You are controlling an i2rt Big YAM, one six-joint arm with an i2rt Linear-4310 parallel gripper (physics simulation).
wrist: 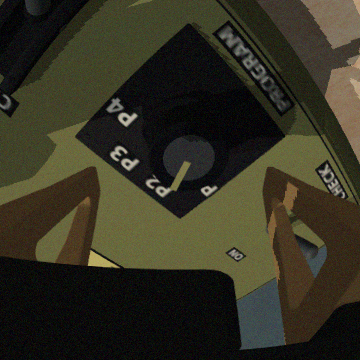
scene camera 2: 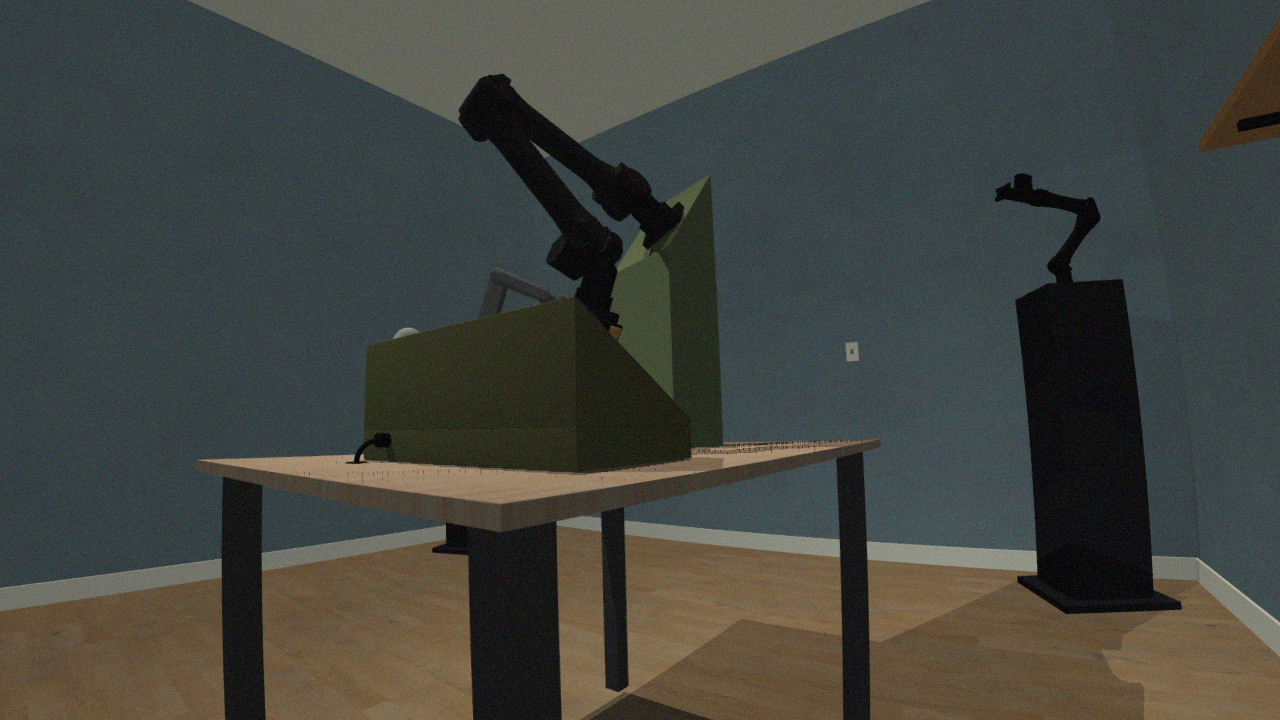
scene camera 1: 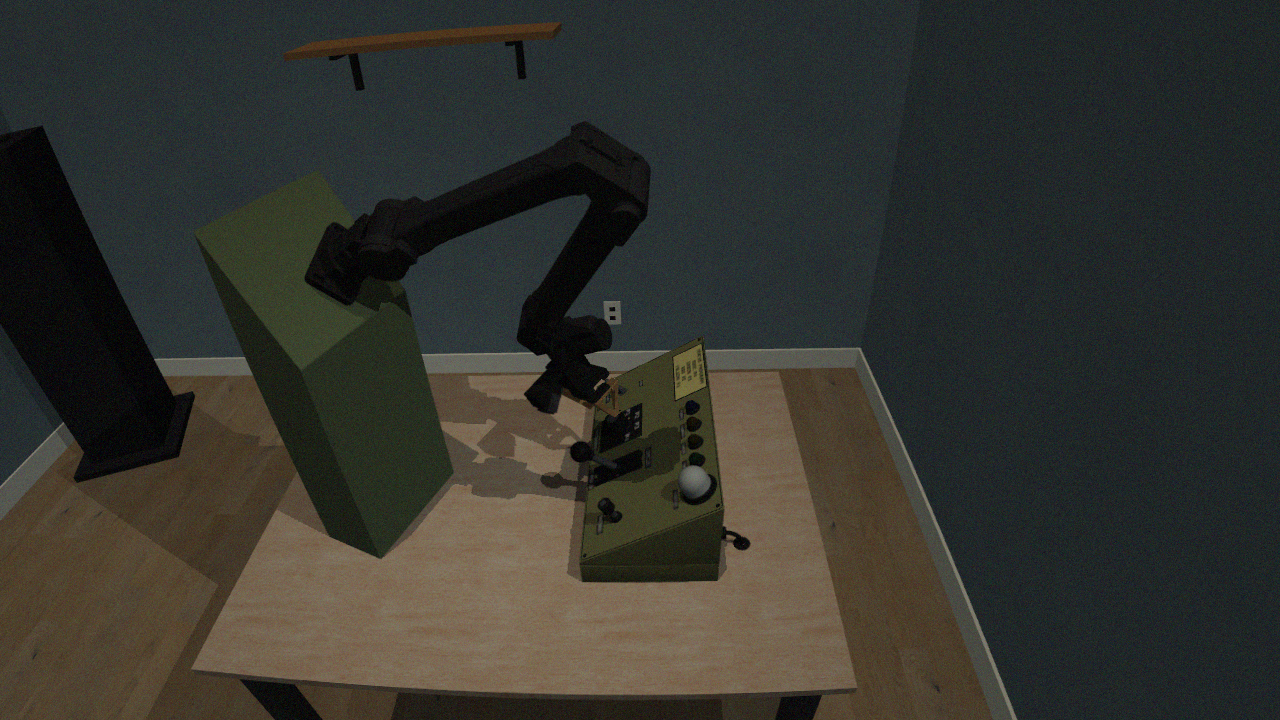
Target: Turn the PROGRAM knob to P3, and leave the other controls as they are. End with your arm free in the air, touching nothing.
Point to an olive console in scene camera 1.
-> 668, 494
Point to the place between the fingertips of my gripper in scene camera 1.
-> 604, 410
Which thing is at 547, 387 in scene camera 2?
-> An olive console.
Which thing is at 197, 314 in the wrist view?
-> My gripper.
